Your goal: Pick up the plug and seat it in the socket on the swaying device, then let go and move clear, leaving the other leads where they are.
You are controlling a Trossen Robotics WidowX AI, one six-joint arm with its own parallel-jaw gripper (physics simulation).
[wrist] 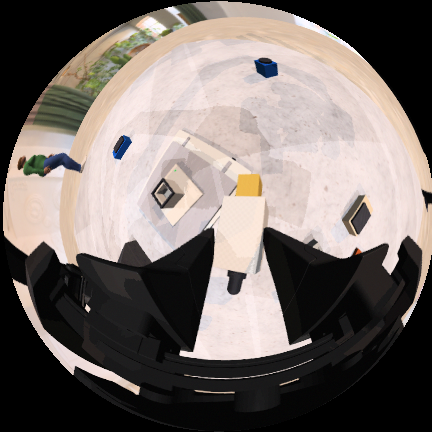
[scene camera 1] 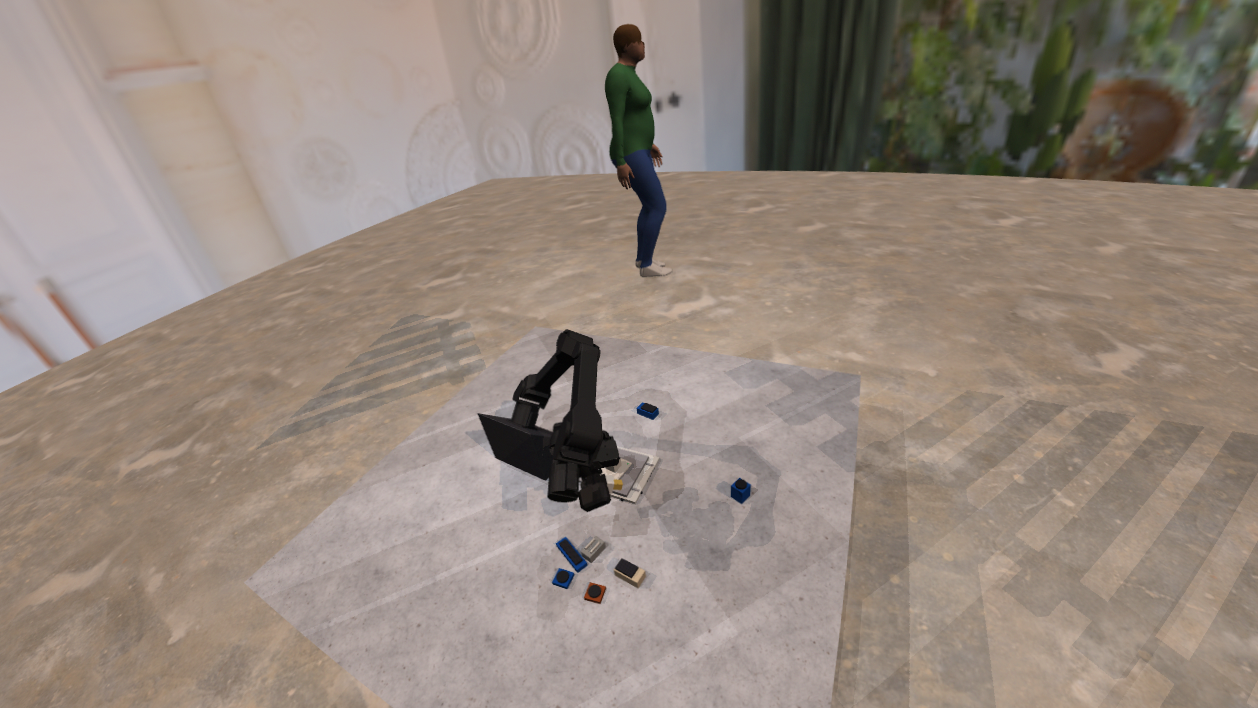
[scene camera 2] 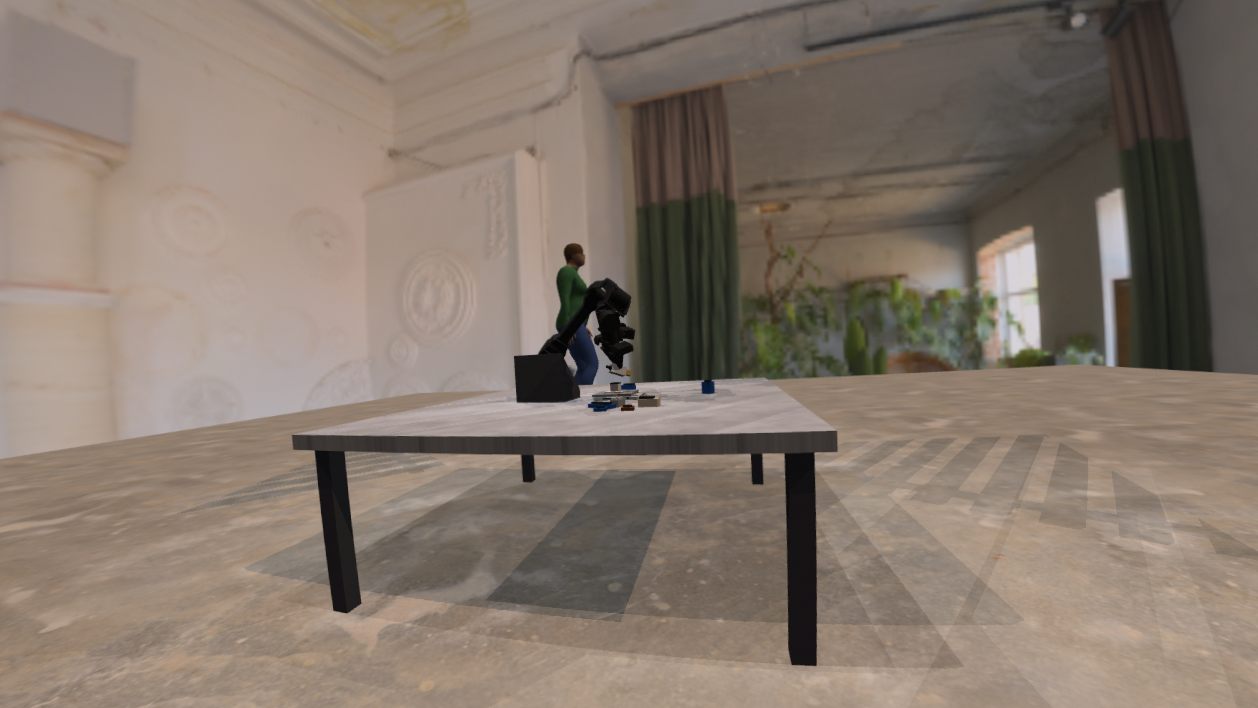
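The plug, a cream block with a yellow tip and a short black stub at its other end, shows in the wrist view (wrist: 241, 230); its yellow tip (scene camera 1: 617, 483) also shows in scene camera 1. My gripper (wrist: 238, 233) is shut on the plug and holds it above the table. In the wrist view the device's cream plate (wrist: 187, 210) carries the black-rimmed socket (wrist: 164, 193), to the left of the plug and apart from it. The plate sits on a grey base with pale rails (wrist: 212, 151). In scene camera 1 the arm hides part of the device (scene camera 1: 649, 478).
Blue blocks with black tops stand beyond the device (scene camera 1: 647, 410) (wrist: 122, 147) and to its right (scene camera 1: 740, 491) (wrist: 266, 67). Nearer lie a cream block with a dark top (scene camera 1: 629, 571) (wrist: 358, 216), a long blue piece (scene camera 1: 570, 553), a grey piece (scene camera 1: 593, 547), a small blue piece (scene camera 1: 563, 577) and an orange piece (scene camera 1: 595, 592).
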